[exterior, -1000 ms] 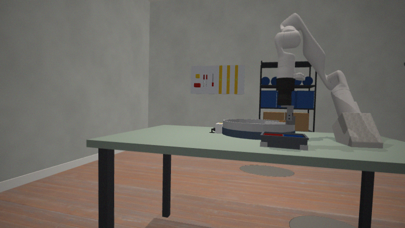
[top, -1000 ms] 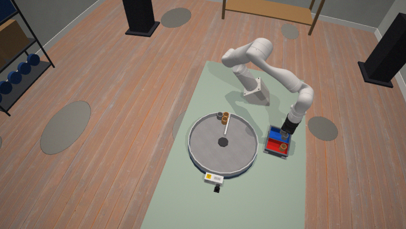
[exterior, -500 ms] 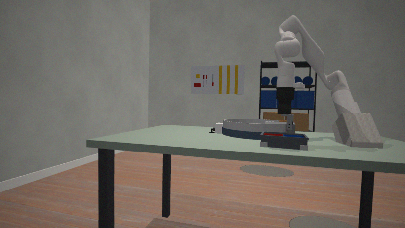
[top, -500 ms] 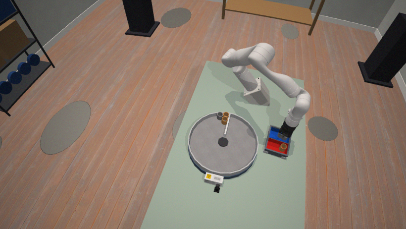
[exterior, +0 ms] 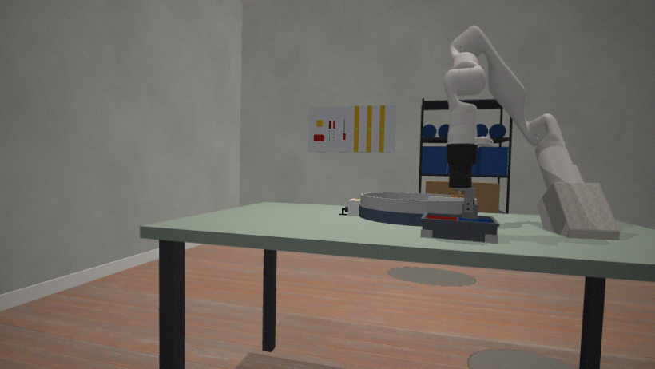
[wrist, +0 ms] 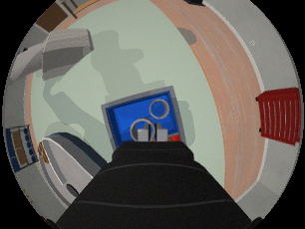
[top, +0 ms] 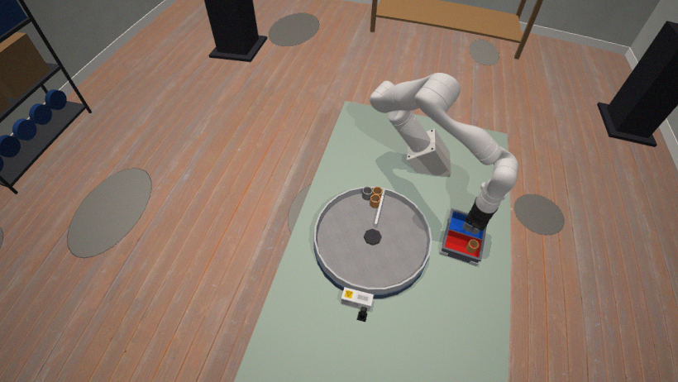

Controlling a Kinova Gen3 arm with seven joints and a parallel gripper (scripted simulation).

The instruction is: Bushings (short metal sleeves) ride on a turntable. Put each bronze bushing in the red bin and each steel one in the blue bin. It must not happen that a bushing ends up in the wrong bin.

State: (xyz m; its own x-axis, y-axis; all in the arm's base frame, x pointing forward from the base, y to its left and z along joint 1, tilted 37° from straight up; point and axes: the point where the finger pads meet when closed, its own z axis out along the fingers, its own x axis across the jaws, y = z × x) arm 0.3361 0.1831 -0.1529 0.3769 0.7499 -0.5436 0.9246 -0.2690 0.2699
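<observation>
The two-part bin is 2 cm ahead of my hand, 2 cm to the right of it and 6 cm below it. The rest, counted from my hand: grey turntable (12 cm ahead, 36 cm to the right, 3 cm below).
</observation>
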